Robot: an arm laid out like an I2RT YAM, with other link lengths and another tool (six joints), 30 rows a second.
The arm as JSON. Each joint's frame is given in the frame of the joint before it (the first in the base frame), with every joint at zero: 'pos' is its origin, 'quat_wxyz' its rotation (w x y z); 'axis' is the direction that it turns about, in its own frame. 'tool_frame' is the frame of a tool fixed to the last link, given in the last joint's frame.
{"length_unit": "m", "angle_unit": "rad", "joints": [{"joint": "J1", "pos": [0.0, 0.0, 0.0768], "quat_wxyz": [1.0, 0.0, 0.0, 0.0], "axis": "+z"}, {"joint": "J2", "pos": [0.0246, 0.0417, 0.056], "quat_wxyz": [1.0, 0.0, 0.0, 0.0], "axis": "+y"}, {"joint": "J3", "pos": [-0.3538, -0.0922, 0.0], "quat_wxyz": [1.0, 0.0, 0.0, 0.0], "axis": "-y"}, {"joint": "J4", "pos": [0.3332, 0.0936, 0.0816], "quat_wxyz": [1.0, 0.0, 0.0, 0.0], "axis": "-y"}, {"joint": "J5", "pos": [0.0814, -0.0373, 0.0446], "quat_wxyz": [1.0, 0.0, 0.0, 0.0], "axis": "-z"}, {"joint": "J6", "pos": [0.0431, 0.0, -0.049], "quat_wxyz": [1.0, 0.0, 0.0, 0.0], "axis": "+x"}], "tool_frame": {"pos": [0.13, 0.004, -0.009], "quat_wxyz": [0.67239, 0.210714, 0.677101, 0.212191]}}
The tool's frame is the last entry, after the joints.
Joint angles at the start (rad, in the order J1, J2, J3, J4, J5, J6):
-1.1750, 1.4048, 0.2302, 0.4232, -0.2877, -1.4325
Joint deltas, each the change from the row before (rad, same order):
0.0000, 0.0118, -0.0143, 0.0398, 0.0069, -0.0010
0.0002, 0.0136, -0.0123, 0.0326, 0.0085, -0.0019
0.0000, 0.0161, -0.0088, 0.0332, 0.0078, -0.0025
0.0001, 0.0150, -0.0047, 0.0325, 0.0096, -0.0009
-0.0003, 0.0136, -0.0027, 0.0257, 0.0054, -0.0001
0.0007, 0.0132, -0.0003, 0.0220, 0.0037, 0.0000
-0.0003, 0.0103, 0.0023, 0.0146, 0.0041, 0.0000
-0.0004, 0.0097, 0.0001, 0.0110, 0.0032, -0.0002
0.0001, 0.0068, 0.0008, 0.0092, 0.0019, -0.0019
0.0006, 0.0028, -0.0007, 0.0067, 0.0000, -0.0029
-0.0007, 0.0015, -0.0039, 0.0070, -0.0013, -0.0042
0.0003, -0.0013, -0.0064, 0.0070, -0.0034, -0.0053
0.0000, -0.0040, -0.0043, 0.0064, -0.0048, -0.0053
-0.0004, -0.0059, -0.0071, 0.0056, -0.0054, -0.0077
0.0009, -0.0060, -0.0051, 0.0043, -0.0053, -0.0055
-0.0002, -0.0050, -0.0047, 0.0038, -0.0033, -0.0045
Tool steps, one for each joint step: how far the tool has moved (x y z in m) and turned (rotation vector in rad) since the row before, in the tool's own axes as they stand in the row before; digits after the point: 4 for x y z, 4 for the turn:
0.0025, 0.0005, 0.0008, 0.0144, -0.0038, -0.0047
0.0034, 0.0012, 0.0009, 0.0104, 0.0018, -0.0038
0.0025, 0.0001, 0.0014, 0.0112, 0.0003, -0.0046
0.0010, -0.0019, 0.0015, 0.0156, -0.0013, -0.0041
0.0007, -0.0014, 0.0015, 0.0106, -0.0020, -0.0022
-0.0001, -0.0014, 0.0017, 0.0082, -0.0031, -0.0025
-0.0002, -0.0020, 0.0016, 0.0077, -0.0011, -0.0014
0.0010, -0.0004, 0.0012, 0.0034, 0.0016, -0.0003
0.0000, -0.0008, 0.0010, 0.0035, -0.0007, -0.0027
-0.0004, -0.0002, 0.0003, 0.0020, -0.0024, -0.0040
0.0006, 0.0007, -0.0003, 0.0008, -0.0017, -0.0041
0.0003, 0.0016, -0.0010, -0.0010, -0.0039, -0.0059
-0.0011, 0.0003, -0.0010, 0.0013, -0.0075, -0.0068
-0.0005, 0.0012, -0.0016, 0.0000, -0.0067, -0.0085
-0.0013, 0.0009, -0.0013, -0.0001, -0.0077, -0.0073
-0.0006, 0.0005, -0.0012, 0.0010, -0.0050, -0.0054

